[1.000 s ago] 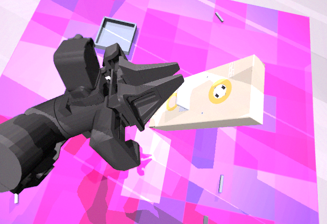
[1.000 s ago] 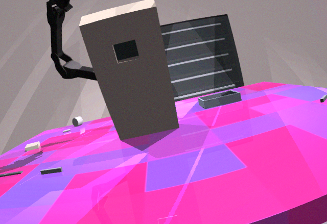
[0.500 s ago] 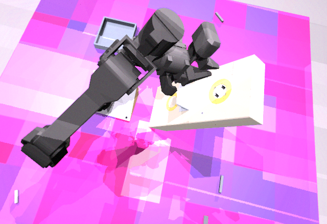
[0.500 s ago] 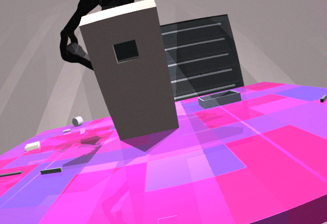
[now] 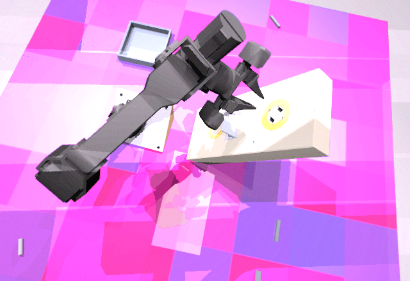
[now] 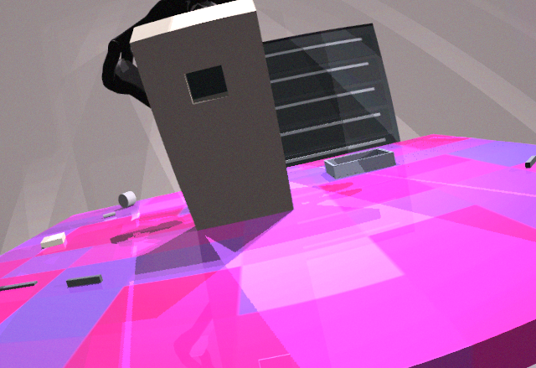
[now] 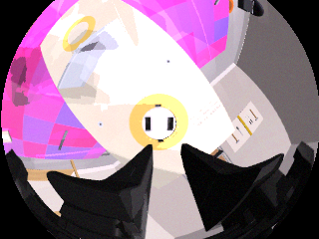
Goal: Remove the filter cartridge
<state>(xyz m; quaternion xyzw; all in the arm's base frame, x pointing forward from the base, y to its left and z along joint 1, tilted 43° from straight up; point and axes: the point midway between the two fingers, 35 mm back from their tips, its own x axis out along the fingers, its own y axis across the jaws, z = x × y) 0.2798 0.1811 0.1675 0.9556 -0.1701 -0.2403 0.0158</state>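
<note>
Now: gripper tip 60 mm short of the round filter cartridge and 50 mm above it. Round my gripper tip: service panel: 20 mm ahead, 120 mm below; tray: 390 mm behind, 260 mm to the left, 300 mm below.
</note>
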